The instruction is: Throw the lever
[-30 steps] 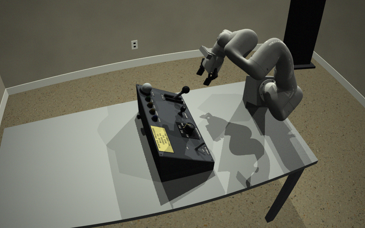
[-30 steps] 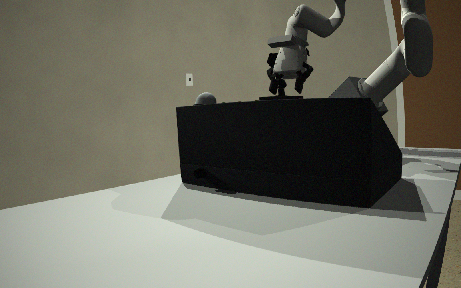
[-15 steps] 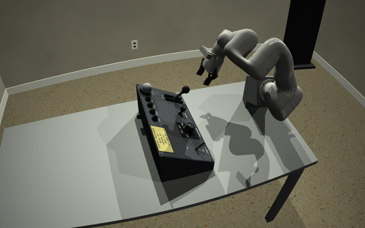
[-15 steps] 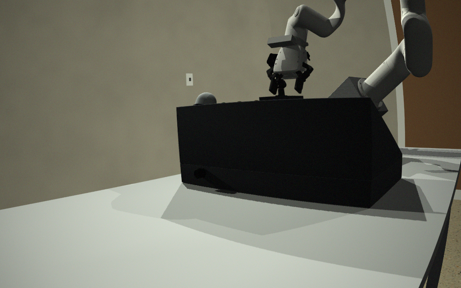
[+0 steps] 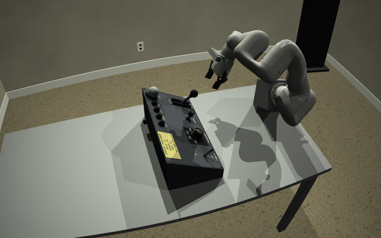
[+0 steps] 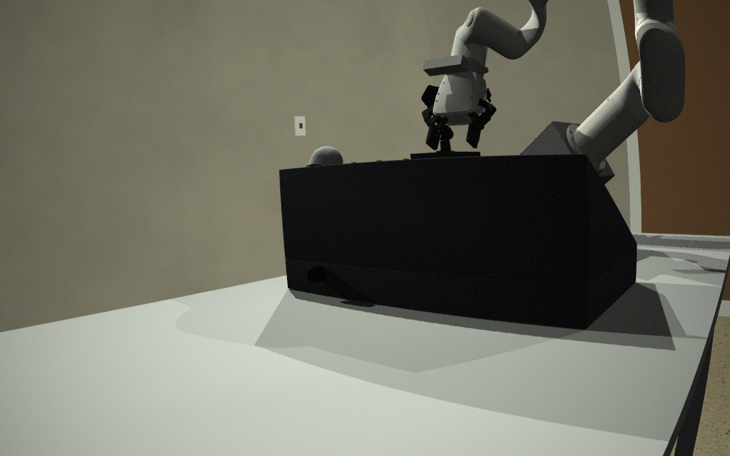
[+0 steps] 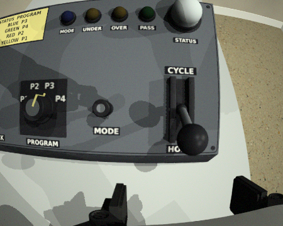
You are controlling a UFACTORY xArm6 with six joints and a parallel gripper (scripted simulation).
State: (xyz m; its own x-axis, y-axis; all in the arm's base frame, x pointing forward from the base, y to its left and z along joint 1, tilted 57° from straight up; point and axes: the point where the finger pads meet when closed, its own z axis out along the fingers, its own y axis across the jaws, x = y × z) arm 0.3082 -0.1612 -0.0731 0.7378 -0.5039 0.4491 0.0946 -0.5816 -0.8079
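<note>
The mode button lies 130 mm ahead of my hand, 100 mm to the left of it and 110 mm below it. Round my hand: check toggle: 110 mm ahead, 340 mm to the left, 120 mm below; dark console: 160 mm ahead, 160 mm to the left, 130 mm below; program dial: 130 mm ahead, 210 mm to the left, 110 mm below.
</note>
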